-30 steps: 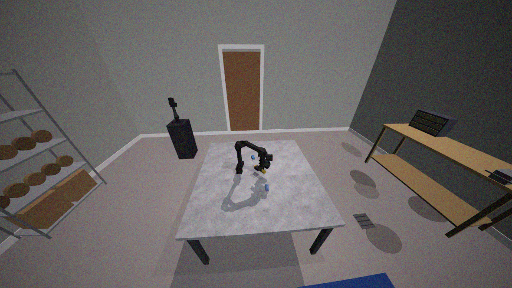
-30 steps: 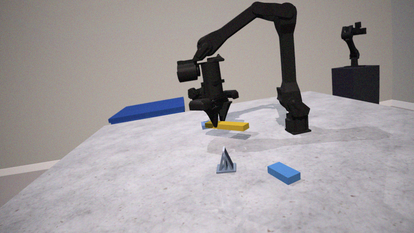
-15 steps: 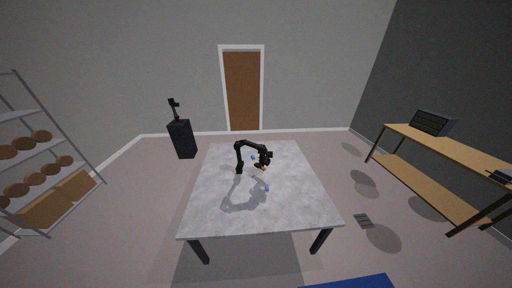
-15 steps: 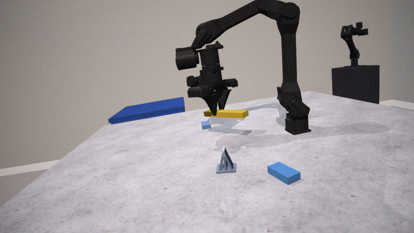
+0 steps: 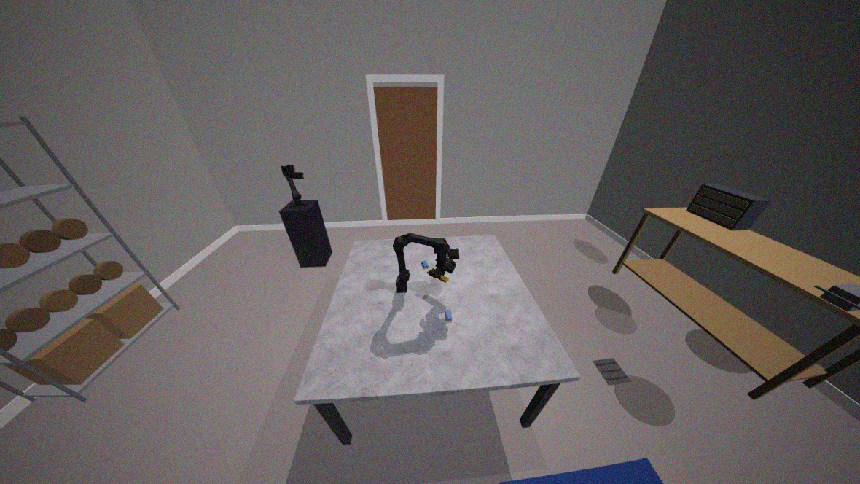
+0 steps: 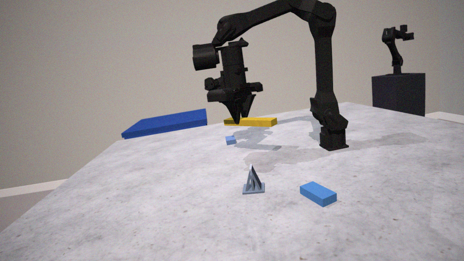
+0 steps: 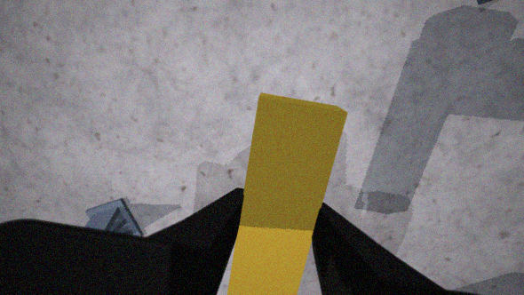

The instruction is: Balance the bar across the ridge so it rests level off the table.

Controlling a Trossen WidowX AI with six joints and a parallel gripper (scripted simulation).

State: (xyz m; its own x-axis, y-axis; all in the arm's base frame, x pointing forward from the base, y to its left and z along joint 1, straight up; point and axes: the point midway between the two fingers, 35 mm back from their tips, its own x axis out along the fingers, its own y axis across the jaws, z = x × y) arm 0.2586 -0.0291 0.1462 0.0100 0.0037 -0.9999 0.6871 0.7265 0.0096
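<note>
Now: gripper tip 190 mm to the right of the grey triangular ridge, 90 mm above it and 20 mm short of it. Also, from my gripper tip: yellow bar: 20 mm to the left, 20 mm behind; then blue block: 280 mm to the left, 100 mm below, 90 mm behind.
</note>
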